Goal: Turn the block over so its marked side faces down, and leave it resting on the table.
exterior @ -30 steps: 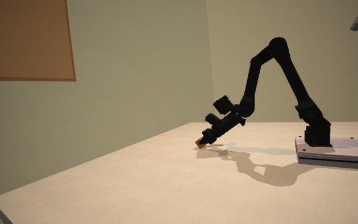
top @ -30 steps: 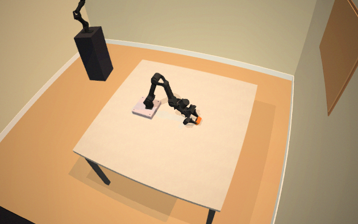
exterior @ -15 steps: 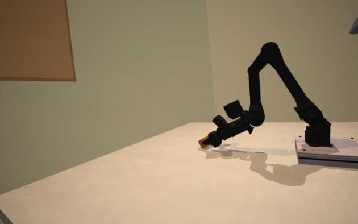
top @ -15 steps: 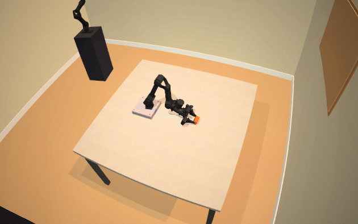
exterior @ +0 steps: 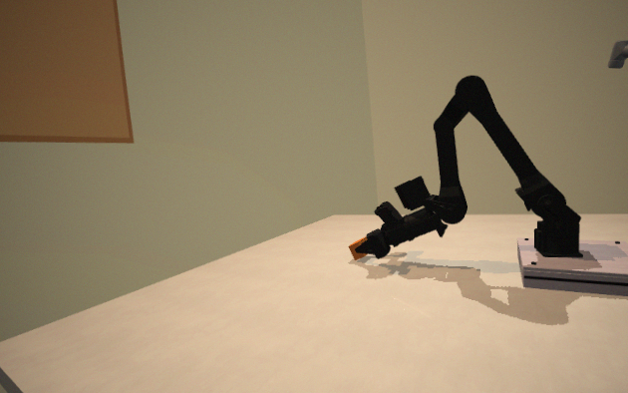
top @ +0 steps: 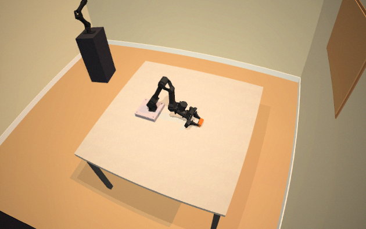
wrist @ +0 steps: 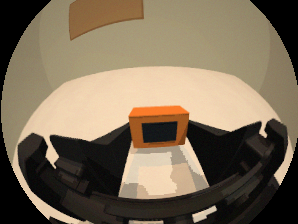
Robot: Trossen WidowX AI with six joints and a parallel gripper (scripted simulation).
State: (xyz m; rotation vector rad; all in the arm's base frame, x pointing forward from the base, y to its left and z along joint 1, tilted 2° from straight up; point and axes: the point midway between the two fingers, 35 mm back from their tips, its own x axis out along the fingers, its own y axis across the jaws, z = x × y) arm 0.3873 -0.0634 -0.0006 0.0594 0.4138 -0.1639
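My gripper tip is 10 mm past the orange block.
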